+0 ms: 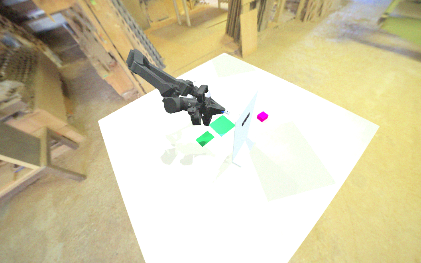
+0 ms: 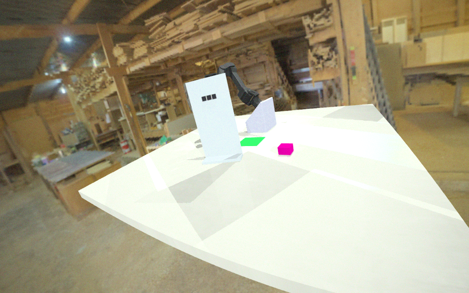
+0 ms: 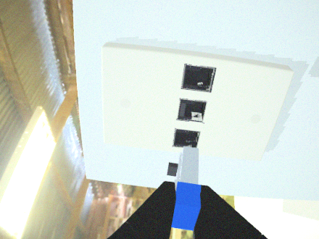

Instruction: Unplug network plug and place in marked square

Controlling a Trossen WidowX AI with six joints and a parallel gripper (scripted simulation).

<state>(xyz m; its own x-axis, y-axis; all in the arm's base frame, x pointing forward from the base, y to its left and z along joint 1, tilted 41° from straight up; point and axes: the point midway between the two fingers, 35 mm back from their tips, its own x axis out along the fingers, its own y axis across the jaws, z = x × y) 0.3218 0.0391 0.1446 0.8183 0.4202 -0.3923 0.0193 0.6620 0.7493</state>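
Right now my gripper tip is 12 cm past the green patch, 6 cm to the right of it and 27 cm above it. From my gripper tip the other things lie so: pale panel: 8 cm ahead, 4 cm to the left, 11 cm below; blue plug: right at my gripper tip; thin pale tab: 1 cm ahead.
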